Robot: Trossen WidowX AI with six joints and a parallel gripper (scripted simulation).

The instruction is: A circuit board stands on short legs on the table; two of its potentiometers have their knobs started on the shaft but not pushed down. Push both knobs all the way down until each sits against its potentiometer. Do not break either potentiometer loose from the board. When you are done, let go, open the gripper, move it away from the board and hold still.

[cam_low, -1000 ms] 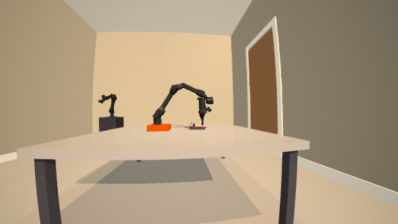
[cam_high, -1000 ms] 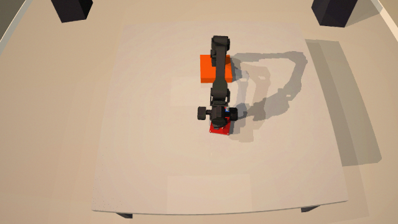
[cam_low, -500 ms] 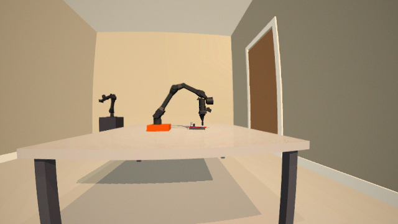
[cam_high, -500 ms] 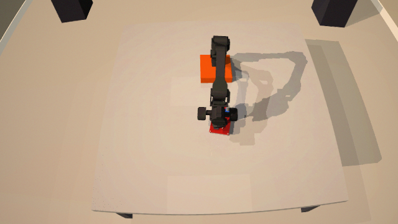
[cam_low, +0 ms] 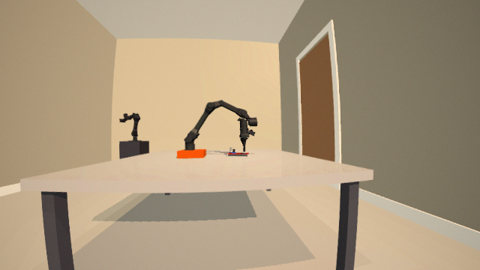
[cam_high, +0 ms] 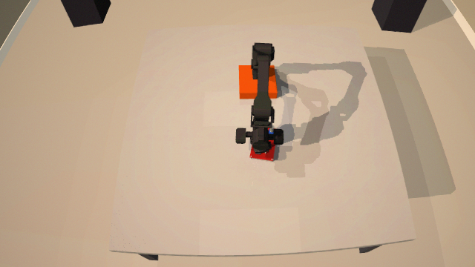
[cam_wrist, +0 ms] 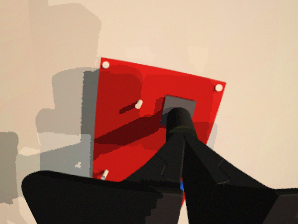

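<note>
Now: the black knob 2 cm below my gripper tip. Round my gripper tip: blue potentiometer 10 cm behind, 6 cm to the left, 3 cm below; then grey potentiometer 3 cm below.
</note>
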